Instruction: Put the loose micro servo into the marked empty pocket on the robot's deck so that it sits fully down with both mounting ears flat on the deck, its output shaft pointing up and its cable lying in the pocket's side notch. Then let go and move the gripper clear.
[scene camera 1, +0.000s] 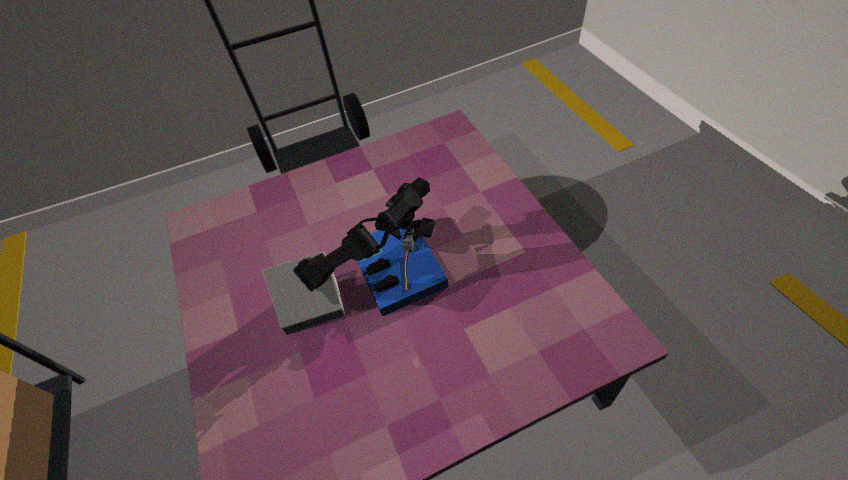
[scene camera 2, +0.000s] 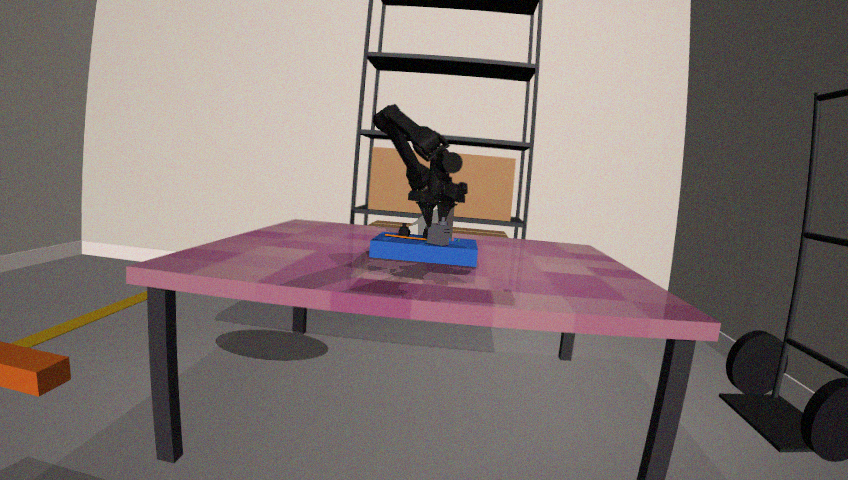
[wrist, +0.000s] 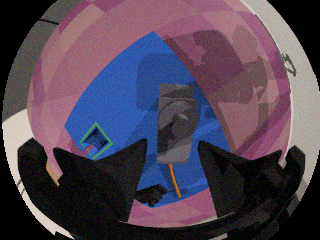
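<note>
There's a grey micro servo (wrist: 177, 109) here, and a blue deck that shows at (wrist: 123, 99), (scene camera 1: 424, 276) and (scene camera 2: 386, 247). As for my gripper, it's at (scene camera 1: 407, 240), (scene camera 2: 435, 226) and (wrist: 173, 144).
</note>
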